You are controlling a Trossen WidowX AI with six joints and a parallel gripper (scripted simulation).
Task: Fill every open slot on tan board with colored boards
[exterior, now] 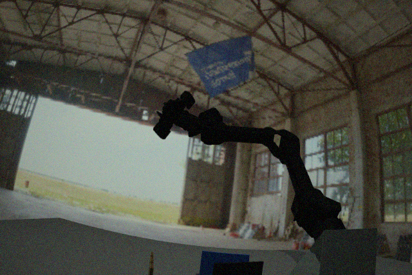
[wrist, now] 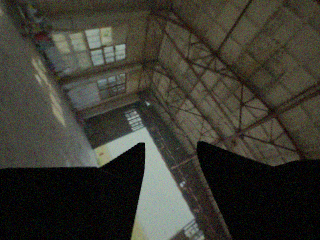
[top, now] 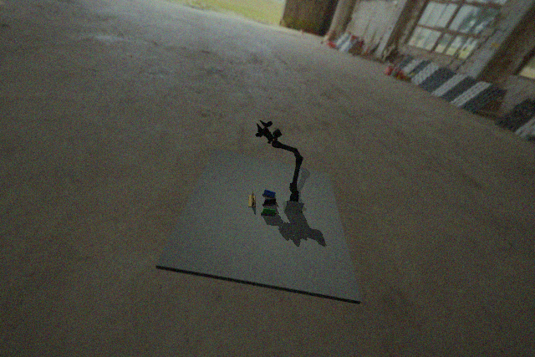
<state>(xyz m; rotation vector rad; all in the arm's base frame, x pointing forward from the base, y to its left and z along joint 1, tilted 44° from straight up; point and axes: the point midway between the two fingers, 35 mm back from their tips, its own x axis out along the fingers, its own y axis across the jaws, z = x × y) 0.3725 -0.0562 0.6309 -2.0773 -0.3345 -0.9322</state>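
Now: the blue board 490 mm below my gripper tip, 390 mm to the left of it and 210 mm behind it. Round my gripper tip: green board: 600 mm to the left, 490 mm below, 210 mm behind; then tan board: 490 mm below, 470 mm to the left, 60 mm behind; then dark flat piece: 490 mm to the left, 490 mm below, 220 mm behind.
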